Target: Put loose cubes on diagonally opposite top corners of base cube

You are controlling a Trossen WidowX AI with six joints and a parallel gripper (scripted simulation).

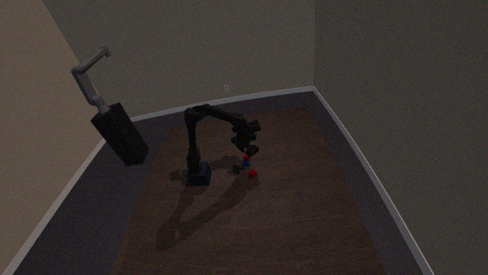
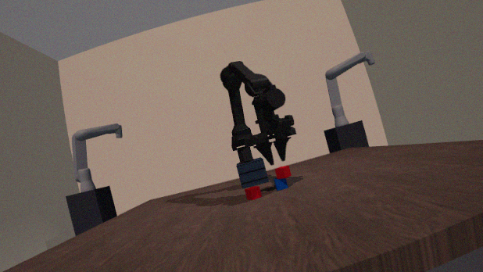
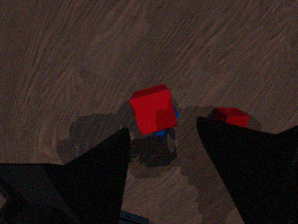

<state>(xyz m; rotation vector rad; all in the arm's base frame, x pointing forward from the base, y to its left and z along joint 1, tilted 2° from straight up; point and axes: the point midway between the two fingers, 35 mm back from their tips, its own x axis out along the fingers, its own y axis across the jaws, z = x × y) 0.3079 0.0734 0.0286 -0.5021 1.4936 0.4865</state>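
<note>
Now: the red cube 1 cm to the left of my gripper tip and 3 cm below it. Round my gripper tip: blue cube: 1 cm behind, 1 cm to the right, 7 cm below.
</note>
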